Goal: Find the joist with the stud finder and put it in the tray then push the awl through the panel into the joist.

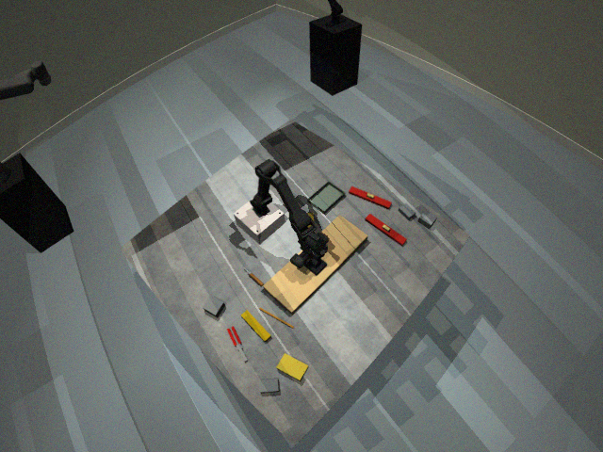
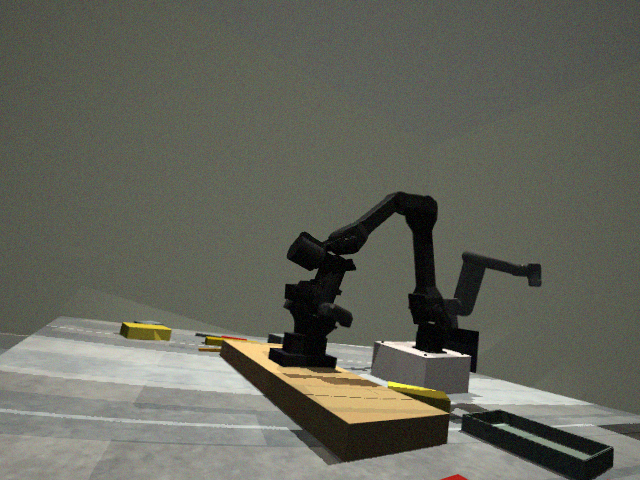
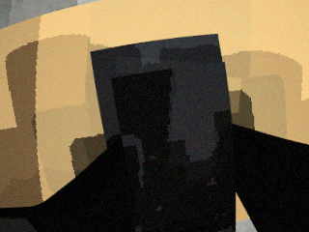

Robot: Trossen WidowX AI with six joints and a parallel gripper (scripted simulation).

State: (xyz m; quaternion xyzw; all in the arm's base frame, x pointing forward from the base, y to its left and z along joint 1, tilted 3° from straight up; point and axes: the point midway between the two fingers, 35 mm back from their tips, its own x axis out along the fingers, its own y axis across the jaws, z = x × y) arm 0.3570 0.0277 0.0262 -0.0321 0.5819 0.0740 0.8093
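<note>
The tray is 300 mm to the left of my gripper tip, 270 mm behind it and 50 mm below it. From my gripper tip the other things lie so: pencil (280 mm to the right, 90 mm ahead, 60 mm below); stud finder (20 mm behind, 20 mm above); awl (250 mm to the right, 150 mm behind, 60 mm below).
</note>
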